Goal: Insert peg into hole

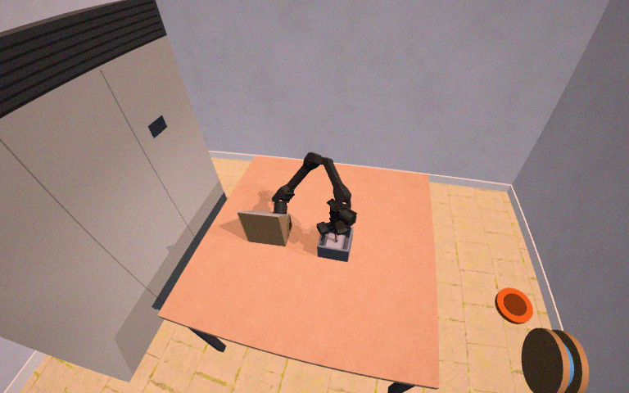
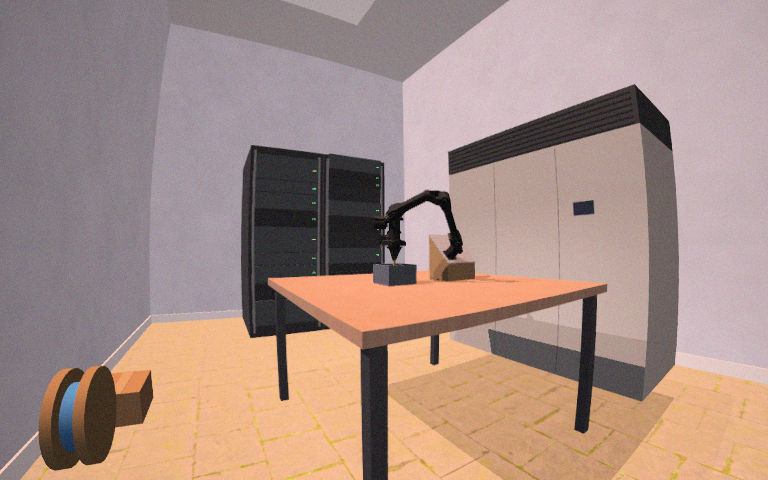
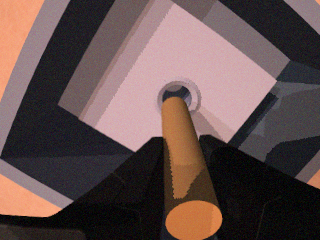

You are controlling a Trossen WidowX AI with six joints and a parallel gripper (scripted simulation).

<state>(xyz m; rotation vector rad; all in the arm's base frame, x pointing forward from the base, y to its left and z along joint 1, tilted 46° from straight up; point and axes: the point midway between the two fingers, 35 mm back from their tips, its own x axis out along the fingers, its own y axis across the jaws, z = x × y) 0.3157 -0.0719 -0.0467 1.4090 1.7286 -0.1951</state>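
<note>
My hand is 110 mm above the pale plate. From my hand the other things lie so: box: 130 mm below; peg: 30 mm below.
</note>
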